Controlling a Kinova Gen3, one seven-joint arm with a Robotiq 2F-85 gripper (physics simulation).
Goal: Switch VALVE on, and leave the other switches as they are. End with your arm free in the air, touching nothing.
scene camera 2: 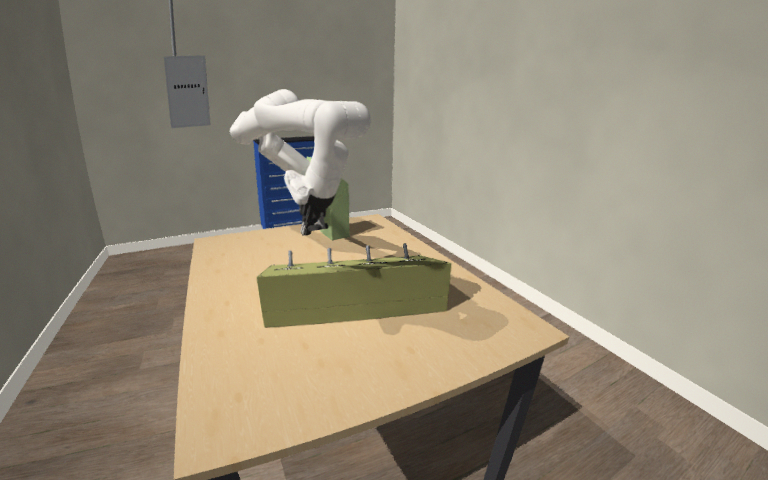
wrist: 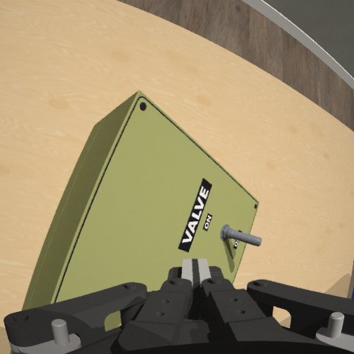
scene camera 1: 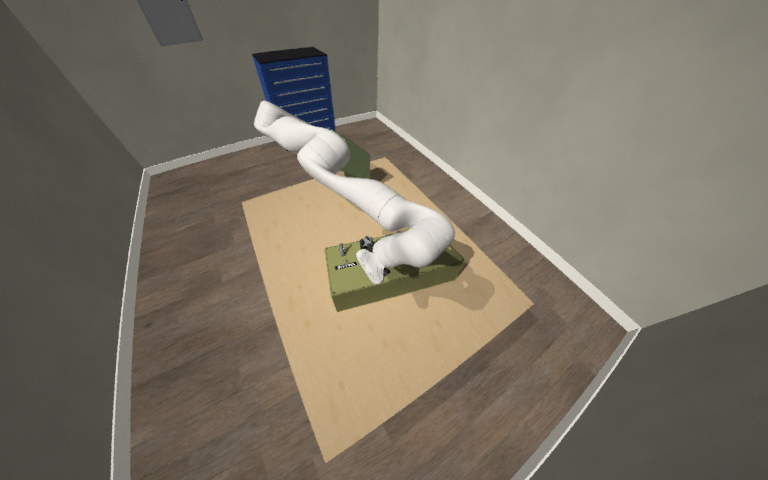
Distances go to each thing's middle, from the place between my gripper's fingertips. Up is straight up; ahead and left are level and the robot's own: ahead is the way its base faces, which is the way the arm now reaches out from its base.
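Measured from my hand, the switch box [scene camera 2: 291, 294] is 14 cm to the left of it, 4 cm behind it and 16 cm below it.
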